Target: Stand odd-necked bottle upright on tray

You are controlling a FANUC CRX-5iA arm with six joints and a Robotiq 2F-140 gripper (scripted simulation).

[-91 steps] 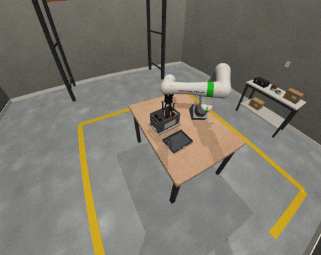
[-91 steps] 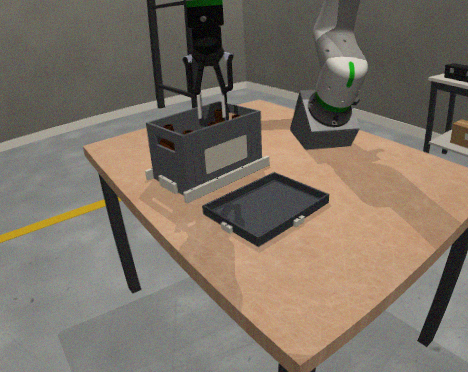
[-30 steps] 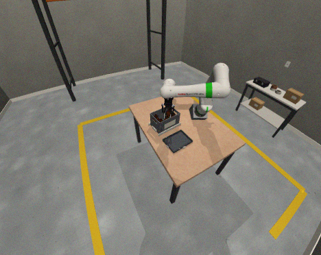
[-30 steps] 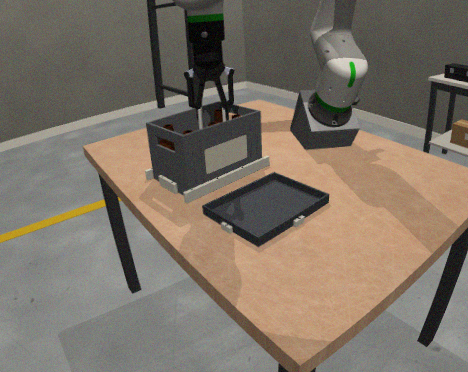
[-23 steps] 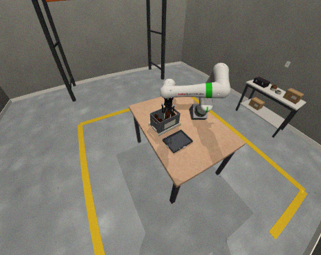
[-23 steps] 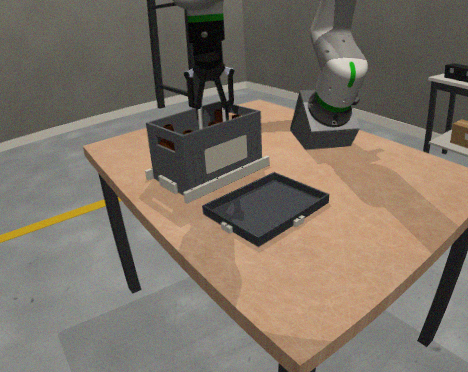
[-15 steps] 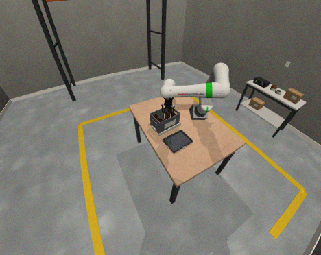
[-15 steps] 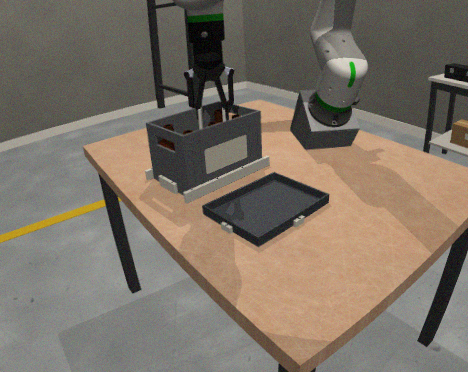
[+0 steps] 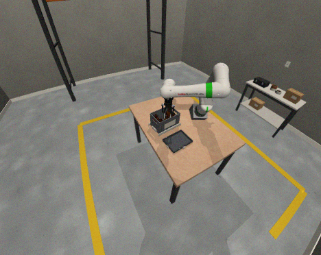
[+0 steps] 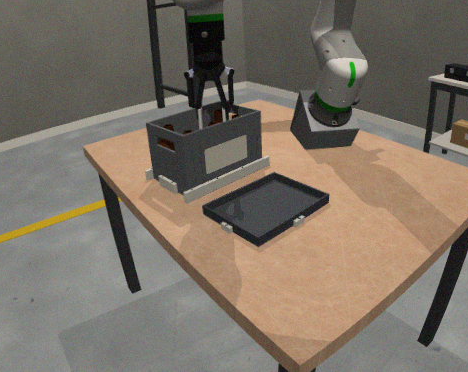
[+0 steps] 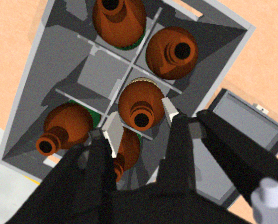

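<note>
The dark grey crate lies 40 mm to the right of my hand and 90 mm below it. Round my hand: dark tray (20 mm ahead, 230 mm to the left, 160 mm below); bottle (90 mm behind, 90 mm to the right, 80 mm below).
</note>
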